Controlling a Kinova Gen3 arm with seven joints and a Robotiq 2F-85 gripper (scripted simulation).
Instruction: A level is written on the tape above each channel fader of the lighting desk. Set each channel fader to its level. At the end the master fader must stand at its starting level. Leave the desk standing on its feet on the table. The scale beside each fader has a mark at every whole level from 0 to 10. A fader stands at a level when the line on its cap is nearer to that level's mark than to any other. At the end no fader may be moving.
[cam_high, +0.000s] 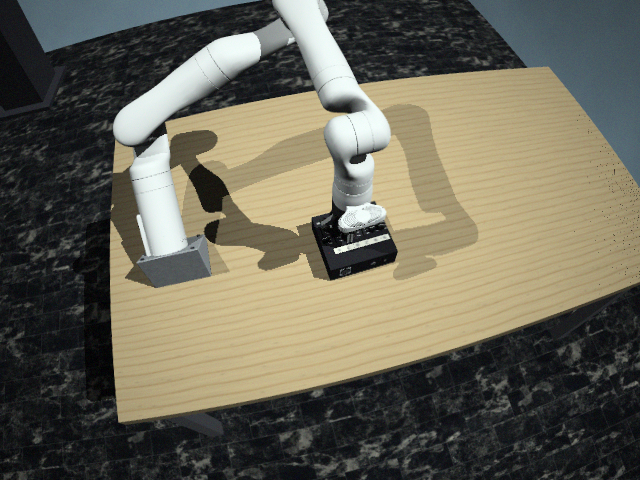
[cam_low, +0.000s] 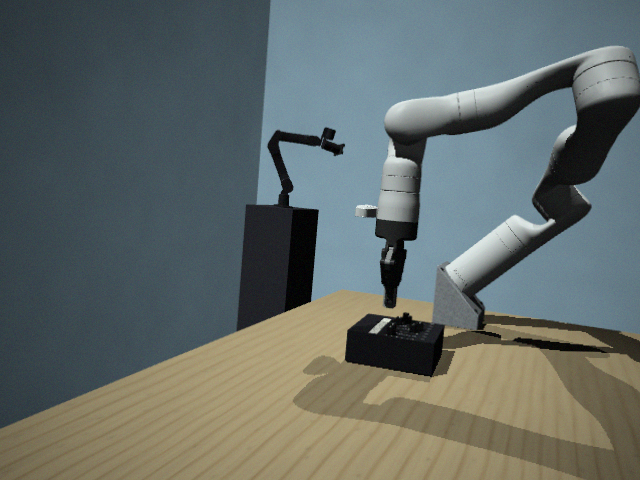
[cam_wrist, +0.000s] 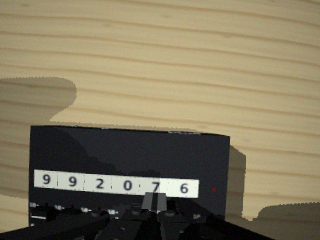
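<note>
My hand is 5 cm past the master cap, 4 cm above it and 2 cm to the right of it.
</note>
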